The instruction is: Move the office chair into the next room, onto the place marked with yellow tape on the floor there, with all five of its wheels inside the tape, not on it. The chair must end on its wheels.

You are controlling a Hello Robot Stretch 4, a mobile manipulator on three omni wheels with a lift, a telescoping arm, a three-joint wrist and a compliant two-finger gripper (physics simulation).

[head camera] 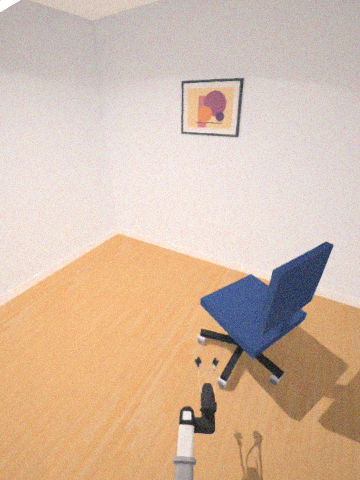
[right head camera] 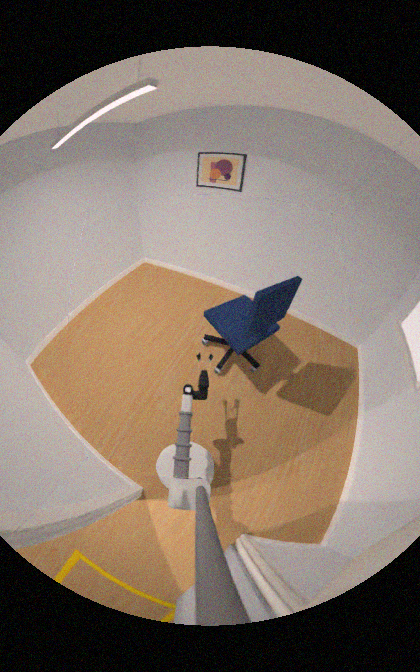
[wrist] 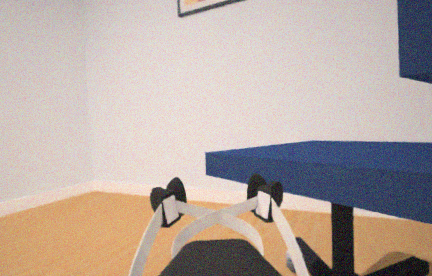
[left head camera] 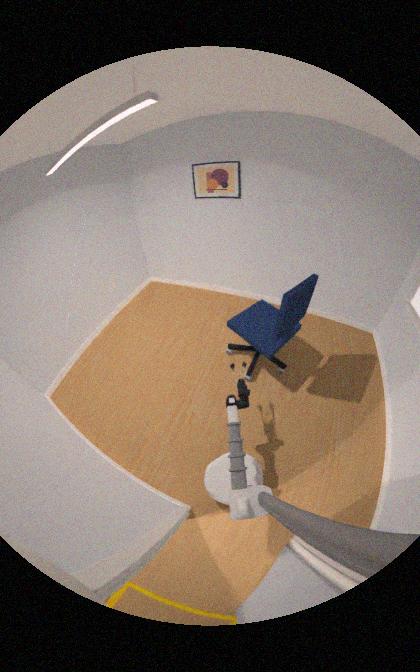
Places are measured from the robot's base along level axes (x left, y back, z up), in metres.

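Where they show: gripper, fingertip midpoint: [head camera: 206, 357] [right head camera: 204, 353] [wrist: 216, 190].
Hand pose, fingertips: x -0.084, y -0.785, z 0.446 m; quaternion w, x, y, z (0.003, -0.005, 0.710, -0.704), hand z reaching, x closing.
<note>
After its pixels a point has its place.
The blue office chair [head camera: 245, 310] {x -0.331, y -1.121, z 0.443 m} [left head camera: 265, 325] [right head camera: 240, 320] {x -0.365, y -1.133, z 0.443 m} [wrist: 320, 170] {x -0.248, y -0.944, z 0.431 m} stands upright on its wheels near the far wall, its backrest to the right. Some of its wheels are hidden under the seat. My gripper [head camera: 207, 362] {x -0.084, y -0.785, z 0.446 m} [left head camera: 238, 366] [right head camera: 205, 356] {x -0.084, y -0.785, z 0.446 m} [wrist: 216, 190] {x -0.084, y -0.785, z 0.446 m} is open on the extended arm, with nothing between the fingertips. It is in front of and a little left of the chair, near two base legs in the head view, apart from the seat. Yellow tape [left head camera: 180, 606] [right head camera: 117, 582] shows in part on the floor past the doorway, behind my base.
A wall end [left head camera: 182, 512] [right head camera: 135, 495] {x 0.341, y 0.286, z 0.126 m} stands on one side of the doorway behind my base [left head camera: 220, 480] [right head camera: 167, 465] {x 0.118, y -0.005, z 0.187 m}, and a white door frame [left head camera: 320, 562] [right head camera: 265, 570] {x -0.449, y 0.639, z 0.581 m} on the other. A framed picture [head camera: 212, 107] {x -0.107, y -2.309, z 1.561 m} hangs on the far wall.
</note>
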